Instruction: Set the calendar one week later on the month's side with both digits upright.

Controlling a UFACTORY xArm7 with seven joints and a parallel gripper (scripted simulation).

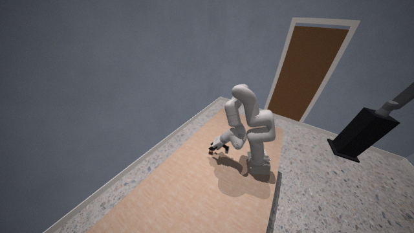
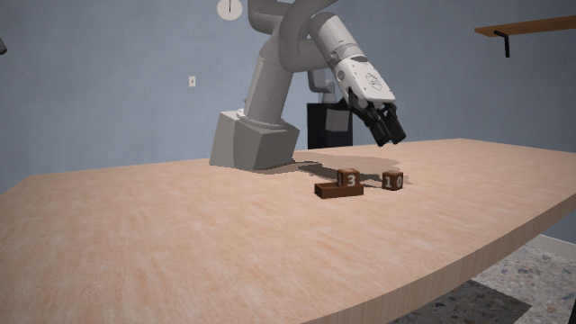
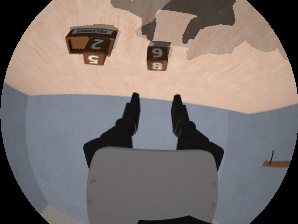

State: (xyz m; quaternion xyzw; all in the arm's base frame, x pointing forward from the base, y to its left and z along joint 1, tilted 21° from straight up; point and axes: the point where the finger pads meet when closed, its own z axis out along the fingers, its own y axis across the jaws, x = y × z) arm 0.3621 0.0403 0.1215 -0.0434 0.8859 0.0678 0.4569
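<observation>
Right now my hand is 1 cm short of the cube and 9 cm above it. The rest, counted from my hand: brown wooden tray 2 cm behind, 10 cm to the right, 9 cm below.
</observation>
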